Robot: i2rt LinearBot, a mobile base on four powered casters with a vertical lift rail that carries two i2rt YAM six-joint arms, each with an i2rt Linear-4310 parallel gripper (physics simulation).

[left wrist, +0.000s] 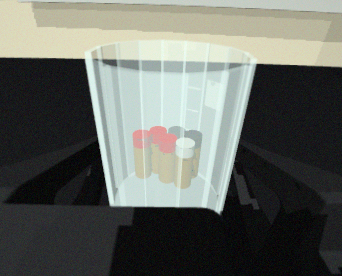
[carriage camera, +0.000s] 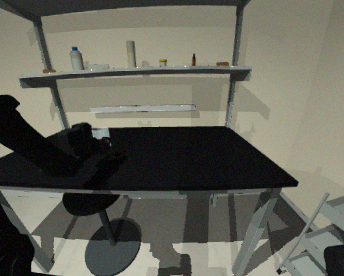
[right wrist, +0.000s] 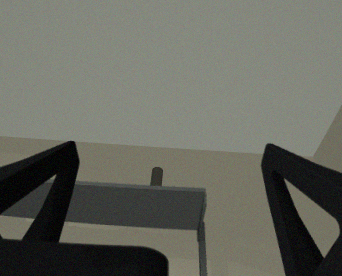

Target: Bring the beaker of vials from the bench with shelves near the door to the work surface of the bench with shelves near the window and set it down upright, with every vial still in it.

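The clear beaker [left wrist: 170, 100] [carriage camera: 101, 133] is upright in the left wrist view, with several vials [left wrist: 166, 157] with red, white and grey caps standing inside near its bottom. My left gripper [carriage camera: 102, 142] is shut on the beaker; dark fingers flank it on both sides in the left wrist view. In the carriage view it is over the left part of the black work surface [carriage camera: 190, 155] of the bench; whether the beaker touches the surface cannot be told. My right gripper [right wrist: 170, 152] is open and empty, pointing up toward wall and ceiling.
A shelf [carriage camera: 145, 72] above the bench holds a blue-capped bottle [carriage camera: 76, 59], a tall cylinder [carriage camera: 131, 54], a yellow-lidded jar [carriage camera: 163, 63] and a brown bottle [carriage camera: 194, 60]. Posts rise at the bench's back. A stool [carriage camera: 91, 204] stands under the front edge. A grey cart [carriage camera: 320, 237] stands at the right.
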